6 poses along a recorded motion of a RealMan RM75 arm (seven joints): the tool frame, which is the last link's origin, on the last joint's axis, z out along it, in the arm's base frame.
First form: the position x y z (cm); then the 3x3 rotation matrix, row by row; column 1 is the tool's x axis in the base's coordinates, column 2 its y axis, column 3 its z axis. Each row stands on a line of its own.
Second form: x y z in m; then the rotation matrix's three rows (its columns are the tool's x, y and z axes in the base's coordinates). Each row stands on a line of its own. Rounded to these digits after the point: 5 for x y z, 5 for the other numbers.
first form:
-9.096 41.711 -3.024
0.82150 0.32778 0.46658
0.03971 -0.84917 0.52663
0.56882 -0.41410 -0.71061
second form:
-0.09096 0.41711 -0.03024
0.82150 0.32778 0.46658
0.03971 -0.84917 0.52663
0.56882 -0.41410 -0.71061

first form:
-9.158 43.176 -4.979
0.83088 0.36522 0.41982
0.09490 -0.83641 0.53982
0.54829 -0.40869 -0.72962
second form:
-0.09158 0.43176 -0.04979
0.83088 0.36522 0.41982
0.09490 -0.83641 0.53982
0.54829 -0.40869 -0.72962

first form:
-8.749 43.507 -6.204
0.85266 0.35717 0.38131
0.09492 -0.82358 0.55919
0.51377 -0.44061 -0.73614
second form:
-0.08749 0.43507 -0.06204
0.85266 0.35717 0.38131
0.09492 -0.82358 0.55919
0.51377 -0.44061 -0.73614

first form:
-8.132 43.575 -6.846
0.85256 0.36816 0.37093
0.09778 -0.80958 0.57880
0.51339 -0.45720 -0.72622
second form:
-0.08132 0.43575 -0.06846
0.85256 0.36816 0.37093
0.09778 -0.80958 0.57880
0.51339 -0.45720 -0.72622

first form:
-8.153 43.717 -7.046
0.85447 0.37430 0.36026
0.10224 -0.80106 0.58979
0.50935 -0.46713 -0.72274
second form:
-0.08153 0.43717 -0.07046
0.85447 0.37430 0.36026
0.10224 -0.80106 0.58979
0.50935 -0.46713 -0.72274

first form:
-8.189 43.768 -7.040
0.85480 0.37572 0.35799
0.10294 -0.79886 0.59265
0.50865 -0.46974 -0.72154
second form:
-0.08189 0.43768 -0.07040
0.85480 0.37572 0.35799
0.10294 -0.79886 0.59265
0.50865 -0.46974 -0.72154

